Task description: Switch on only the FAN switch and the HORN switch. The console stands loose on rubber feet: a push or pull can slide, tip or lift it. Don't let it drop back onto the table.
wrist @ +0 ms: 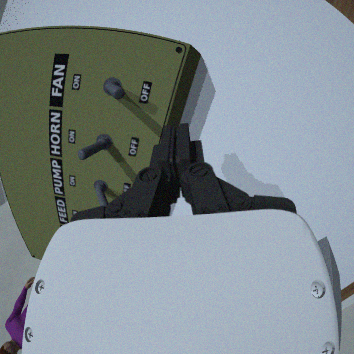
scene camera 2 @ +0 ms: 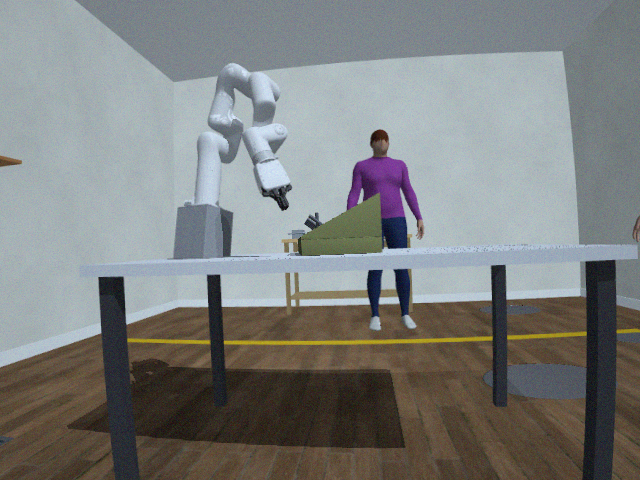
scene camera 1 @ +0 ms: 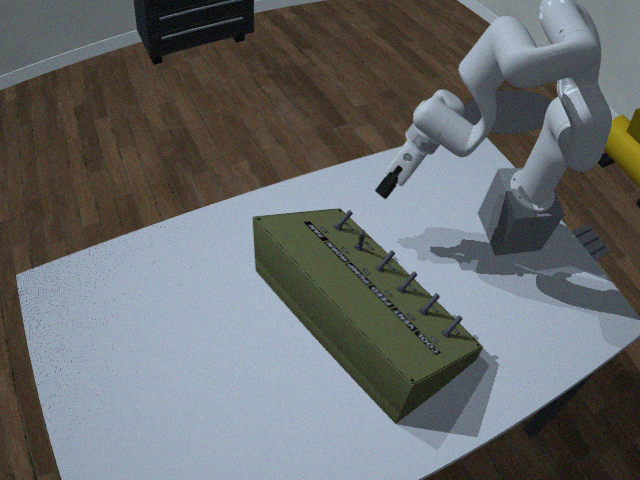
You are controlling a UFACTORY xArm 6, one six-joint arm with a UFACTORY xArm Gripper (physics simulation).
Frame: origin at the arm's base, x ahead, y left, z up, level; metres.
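Seen in the pictures: gripper, fingertip midpoint: (wrist: pixel 178 142) (scene camera 2: pixel 285 208) (scene camera 1: pixel 381 193); arm's base, origin of the base link: (scene camera 2: pixel 205 209) (scene camera 1: pixel 532 191).
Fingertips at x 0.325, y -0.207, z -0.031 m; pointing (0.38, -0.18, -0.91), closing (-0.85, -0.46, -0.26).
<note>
Pixels of each thing's top centre, then the offset from my fingertips to it.
- HORN lever, middle of its top: (wrist: pixel 79 154) (scene camera 1: pixel 362 232) 0.101 m ahead, 0.064 m left, 0.011 m down
- FAN lever, middle of its top: (wrist: pixel 102 89) (scene camera 1: pixel 345 213) 0.093 m ahead, 0.009 m right, 0.023 m down
- PUMP, middle of its top: (wrist: pixel 93 203) (scene camera 1: pixel 387 254) 0.083 m ahead, 0.135 m left, 0.023 m down
- FEED, middle of its top: (scene camera 1: pixel 410 275) 0.078 m ahead, 0.207 m left, 0.023 m down
- VENT, middle of its top: (scene camera 1: pixel 432 297) 0.073 m ahead, 0.279 m left, 0.023 m down
- COOL, middle of its top: (scene camera 1: pixel 455 320) 0.068 m ahead, 0.351 m left, 0.023 m down
The olive console (scene camera 1: pixel 310 258) (scene camera 2: pixel 356 227) (wrist: pixel 30 100) sits flat on the table. The HORN lever (scene camera 1: pixel 361 240) (wrist: pixel 95 147) tilts toward its ON label. The FAN lever (scene camera 1: pixel 343 220) (wrist: pixel 114 87) leans to the OFF side, parallel in scene camera 1 to the PUMP (scene camera 1: pixel 386 260), FEED (scene camera 1: pixel 407 282), VENT (scene camera 1: pixel 430 303) and COOL (scene camera 1: pixel 452 326) levers. My gripper (scene camera 1: pixel 382 193) (scene camera 2: pixel 283 207) (wrist: pixel 178 142) is shut and empty, in the air above the console's FAN end on the robot's side, apart from the levers. It hides the lower switches in the wrist view.
The white table (scene camera 1: pixel 155 335) (scene camera 2: pixel 465 254) carries the console and the grey robot base block (scene camera 1: pixel 522 227) (scene camera 2: pixel 199 232). A person in purple (scene camera 2: pixel 383 186) stands beyond the table near a wooden bench (scene camera 2: pixel 346 295). A dark drawer cabinet (scene camera 1: pixel 196 25) stands on the floor behind.
</note>
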